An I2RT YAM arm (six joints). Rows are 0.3 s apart.
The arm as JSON. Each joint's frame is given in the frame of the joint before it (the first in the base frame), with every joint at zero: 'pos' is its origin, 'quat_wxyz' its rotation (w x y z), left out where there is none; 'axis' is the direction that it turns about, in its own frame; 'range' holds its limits. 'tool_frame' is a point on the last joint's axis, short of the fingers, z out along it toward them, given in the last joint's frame.
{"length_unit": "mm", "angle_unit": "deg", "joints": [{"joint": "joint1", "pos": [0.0, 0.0, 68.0], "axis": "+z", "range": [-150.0, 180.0]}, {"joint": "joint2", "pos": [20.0, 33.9, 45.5], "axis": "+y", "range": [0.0, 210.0]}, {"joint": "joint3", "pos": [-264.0, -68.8, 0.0], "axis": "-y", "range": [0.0, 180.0]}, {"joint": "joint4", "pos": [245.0, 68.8, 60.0], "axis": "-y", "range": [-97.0, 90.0]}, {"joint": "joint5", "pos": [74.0, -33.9, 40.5], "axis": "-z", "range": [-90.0, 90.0]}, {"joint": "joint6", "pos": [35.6, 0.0, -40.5], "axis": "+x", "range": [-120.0, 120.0]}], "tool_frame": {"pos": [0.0, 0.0, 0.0], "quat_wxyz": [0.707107, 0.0, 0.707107, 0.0]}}
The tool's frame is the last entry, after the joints.
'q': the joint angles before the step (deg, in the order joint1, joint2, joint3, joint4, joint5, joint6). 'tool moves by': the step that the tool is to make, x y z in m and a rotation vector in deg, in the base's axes. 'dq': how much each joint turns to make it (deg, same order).
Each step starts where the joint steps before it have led.
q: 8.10 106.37 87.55 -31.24 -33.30 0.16
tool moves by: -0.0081 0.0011 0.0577 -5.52 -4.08 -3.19
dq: 0.87 -2.66 9.39 -9.38 7.23 -1.09
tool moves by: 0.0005 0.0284 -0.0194 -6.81 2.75 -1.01
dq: 4.57 2.33 -0.04 -1.57 8.29 0.24
